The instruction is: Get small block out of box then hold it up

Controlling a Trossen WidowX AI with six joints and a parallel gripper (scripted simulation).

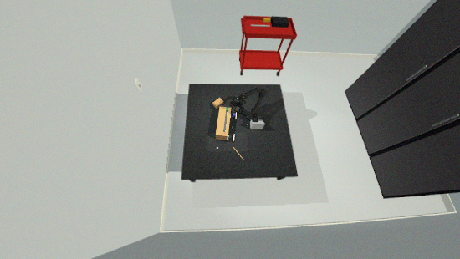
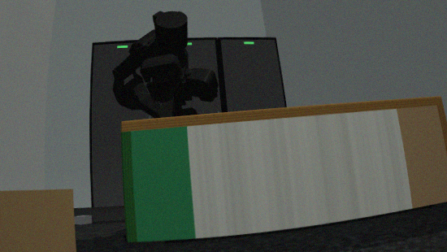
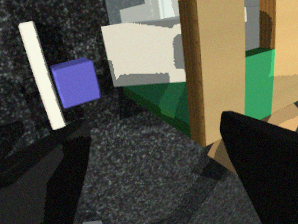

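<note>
Now: gripper tip 1 cm past the blue block and 12 cm above it. The rest, counted from my gripper tip: thin wooden stick: 10 cm behind, 50 cm to the left, 13 cm below; wooden box: 7 cm ahead, 16 cm to the left, 8 cm below; tan box: 21 cm ahead, 14 cm to the right, 11 cm below.
</note>
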